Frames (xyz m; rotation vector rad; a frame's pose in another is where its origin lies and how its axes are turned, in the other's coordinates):
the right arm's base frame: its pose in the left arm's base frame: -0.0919 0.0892 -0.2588 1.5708 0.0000 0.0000
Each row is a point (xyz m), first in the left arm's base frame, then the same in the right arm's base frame.
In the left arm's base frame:
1: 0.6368 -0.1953 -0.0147
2: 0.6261 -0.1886 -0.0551
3: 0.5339 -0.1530 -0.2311
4: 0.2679 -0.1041 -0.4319
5: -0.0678 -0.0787 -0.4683
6: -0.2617 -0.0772 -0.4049
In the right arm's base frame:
1: 0.7287 0.2441 0.2845
2: 0.7180 0.2037 0.2778
3: 0.6258 0.0277 0.2422
4: 0.3598 -0.1731 0.1933
5: 0.0241 -0.2095 0.1679
6: -0.1698 -0.1461 0.1664

